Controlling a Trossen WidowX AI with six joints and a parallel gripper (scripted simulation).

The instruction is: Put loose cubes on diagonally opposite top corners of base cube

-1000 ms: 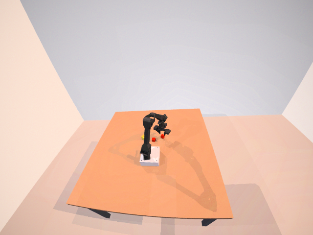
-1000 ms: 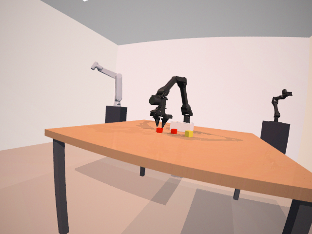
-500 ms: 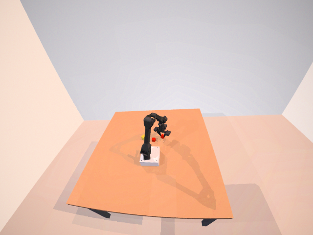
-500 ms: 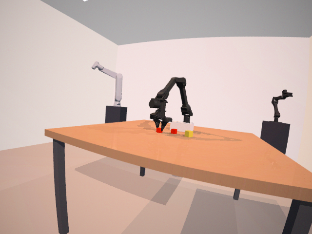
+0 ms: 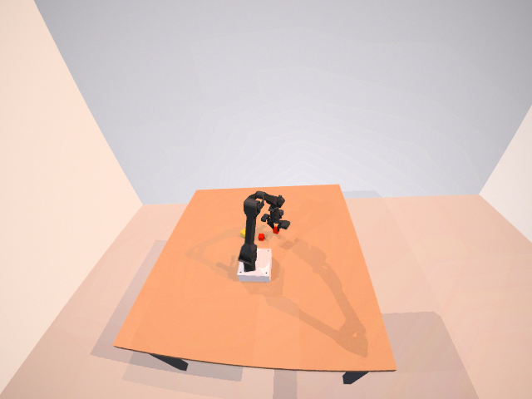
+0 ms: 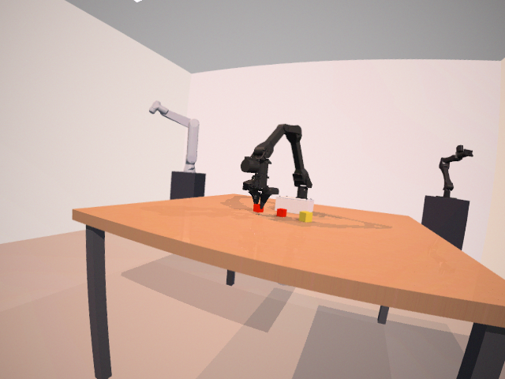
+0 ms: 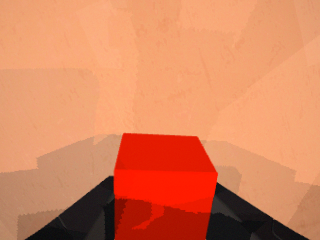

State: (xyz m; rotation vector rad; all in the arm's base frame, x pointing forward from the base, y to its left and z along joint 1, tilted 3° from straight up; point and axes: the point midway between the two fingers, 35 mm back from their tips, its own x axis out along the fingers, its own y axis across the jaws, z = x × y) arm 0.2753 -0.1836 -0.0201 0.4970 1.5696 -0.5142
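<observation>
My gripper tip is 210 mm to the right of the yellow cube, 30 mm short of it and 10 mm above it. Also, from my gripper tip: red cube: right at my gripper tip.
</observation>
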